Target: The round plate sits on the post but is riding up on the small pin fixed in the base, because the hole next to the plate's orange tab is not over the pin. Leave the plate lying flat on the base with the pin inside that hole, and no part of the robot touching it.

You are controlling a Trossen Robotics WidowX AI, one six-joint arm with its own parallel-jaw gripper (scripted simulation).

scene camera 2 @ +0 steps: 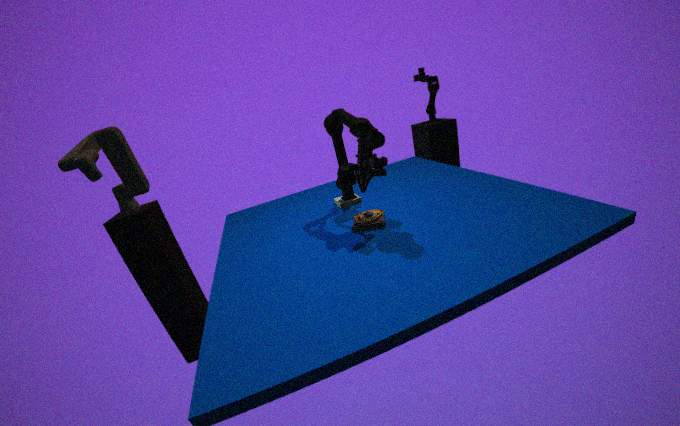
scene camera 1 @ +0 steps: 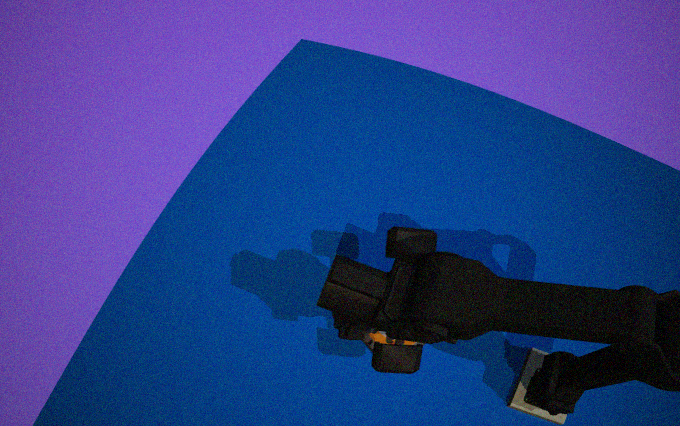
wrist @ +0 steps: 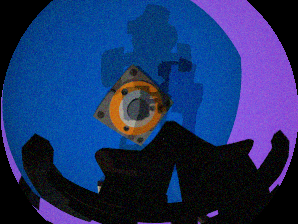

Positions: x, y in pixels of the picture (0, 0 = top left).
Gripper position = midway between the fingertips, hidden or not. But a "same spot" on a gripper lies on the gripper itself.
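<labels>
Gripper: visible in scene camera 1 (396, 296), visible in scene camera 2, visible in the wrist view. Same spot on the gripper: (wrist: 133, 179) and (scene camera 2: 371, 173).
</labels>
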